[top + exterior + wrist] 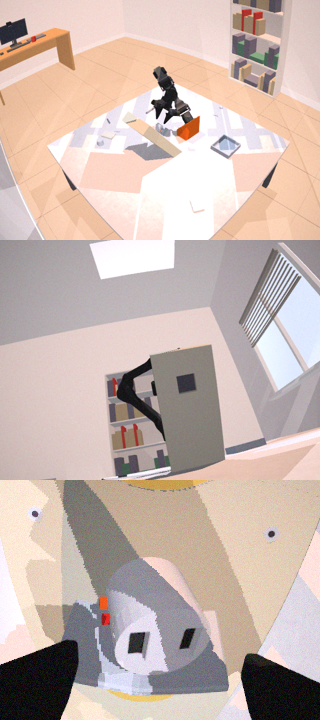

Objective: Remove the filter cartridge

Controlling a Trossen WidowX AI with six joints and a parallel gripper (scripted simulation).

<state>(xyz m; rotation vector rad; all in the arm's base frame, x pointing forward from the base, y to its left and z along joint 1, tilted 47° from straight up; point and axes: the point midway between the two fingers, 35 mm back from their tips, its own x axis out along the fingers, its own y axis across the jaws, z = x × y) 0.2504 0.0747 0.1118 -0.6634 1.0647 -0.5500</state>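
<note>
The round filter cartridge lies 2 cm ahead of my gripper tip and 3 cm below it. From my gripper tip the other things lie so: beige service panel: 7 cm ahead, 5 cm below; blue-grey tray: 28 cm behind, 32 cm to the left, 22 cm below.
</note>
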